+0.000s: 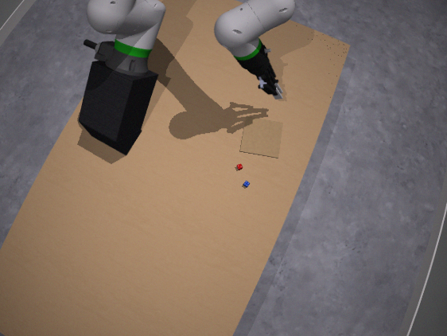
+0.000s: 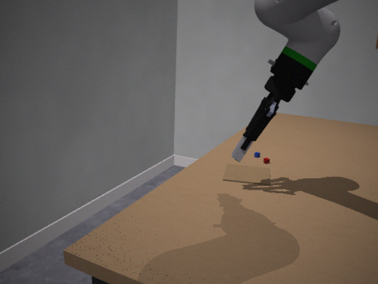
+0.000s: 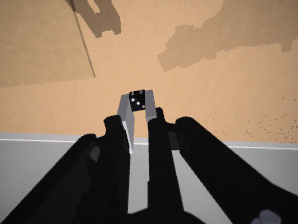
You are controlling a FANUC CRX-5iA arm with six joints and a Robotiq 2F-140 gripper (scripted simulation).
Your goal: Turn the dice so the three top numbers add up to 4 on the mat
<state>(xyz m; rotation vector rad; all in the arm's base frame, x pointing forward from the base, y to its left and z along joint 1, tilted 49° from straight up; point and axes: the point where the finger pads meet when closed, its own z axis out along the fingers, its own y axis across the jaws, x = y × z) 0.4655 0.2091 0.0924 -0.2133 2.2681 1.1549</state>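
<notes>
My hand is 10 mm short of the black die and 30 mm above it. From my hand the other things lie so: red die 270 mm to the right, 120 mm below; then blue die 50 mm ahead, 320 mm to the right, 120 mm below; then tan mat 20 mm ahead, 130 mm to the right, 120 mm below.
</notes>
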